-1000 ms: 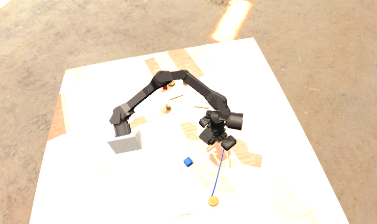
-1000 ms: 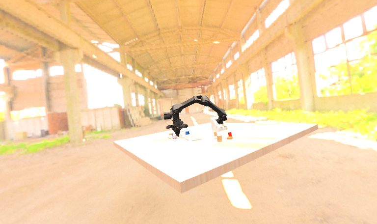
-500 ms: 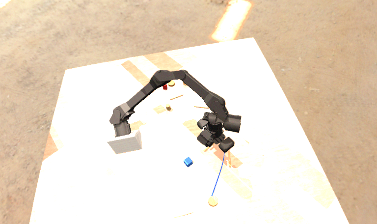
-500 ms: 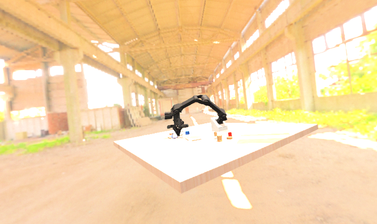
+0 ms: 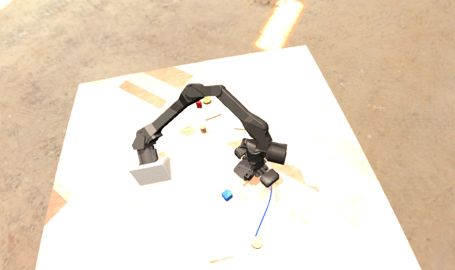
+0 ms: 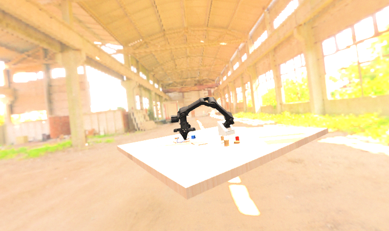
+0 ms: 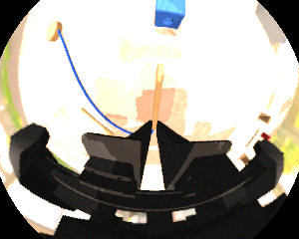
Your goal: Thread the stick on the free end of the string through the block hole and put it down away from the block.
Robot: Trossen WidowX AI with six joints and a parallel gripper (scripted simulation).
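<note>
Right now my gripper tip is 130 mm past the blue cube and 60 mm to the left of it. Also, from my gripper tip: round wooden button: 240 mm to the right, 60 mm behind, 10 mm below; then thin wooden stick: 10 mm to the right, 10 mm behind; then wooden cylinder: 430 mm to the left, 40 mm behind.
</note>
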